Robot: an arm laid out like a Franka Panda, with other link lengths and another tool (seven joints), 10 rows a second.
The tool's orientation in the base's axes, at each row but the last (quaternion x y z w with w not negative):
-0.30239, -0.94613, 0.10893, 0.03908
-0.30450, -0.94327, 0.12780, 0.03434
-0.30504, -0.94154, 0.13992, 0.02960
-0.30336, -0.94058, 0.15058, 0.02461
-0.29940, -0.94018, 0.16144, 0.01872
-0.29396, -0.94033, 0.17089, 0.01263
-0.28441, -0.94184, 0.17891, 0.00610
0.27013, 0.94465, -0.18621, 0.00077
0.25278, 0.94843, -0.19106, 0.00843
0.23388, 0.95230, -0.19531, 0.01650
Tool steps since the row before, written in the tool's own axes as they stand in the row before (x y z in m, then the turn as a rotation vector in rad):
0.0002, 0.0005, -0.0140, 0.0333, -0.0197, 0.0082
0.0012, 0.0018, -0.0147, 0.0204, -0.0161, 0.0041
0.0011, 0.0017, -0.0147, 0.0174, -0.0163, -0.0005
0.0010, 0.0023, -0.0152, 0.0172, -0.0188, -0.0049
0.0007, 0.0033, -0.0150, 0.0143, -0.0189, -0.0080
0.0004, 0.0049, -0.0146, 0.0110, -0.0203, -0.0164
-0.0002, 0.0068, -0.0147, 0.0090, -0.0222, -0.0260
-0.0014, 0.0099, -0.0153, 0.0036, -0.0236, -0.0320
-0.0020, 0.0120, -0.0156, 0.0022, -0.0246, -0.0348
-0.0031, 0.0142, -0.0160, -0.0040, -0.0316, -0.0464
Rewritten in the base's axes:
0.0021, 0.0031, 0.0135, -0.0394, 0.0022, -0.0032
0.0021, 0.0053, 0.0137, -0.0263, -0.0016, 0.0000
0.0021, 0.0056, 0.0136, -0.0233, -0.0024, 0.0046
0.0026, 0.0064, 0.0138, -0.0239, -0.0032, 0.0095
0.0032, 0.0073, 0.0131, -0.0212, -0.0041, 0.0126
0.0042, 0.0086, 0.0121, -0.0182, -0.0043, 0.0213
0.0055, 0.0101, 0.0115, -0.0164, -0.0037, 0.0311
0.0078, 0.0124, 0.0109, -0.0120, -0.0054, 0.0377
0.0088, 0.0144, 0.0104, -0.0110, -0.0059, 0.0408
0.0101, 0.0163, 0.0100, -0.0079, -0.0099, 0.0548

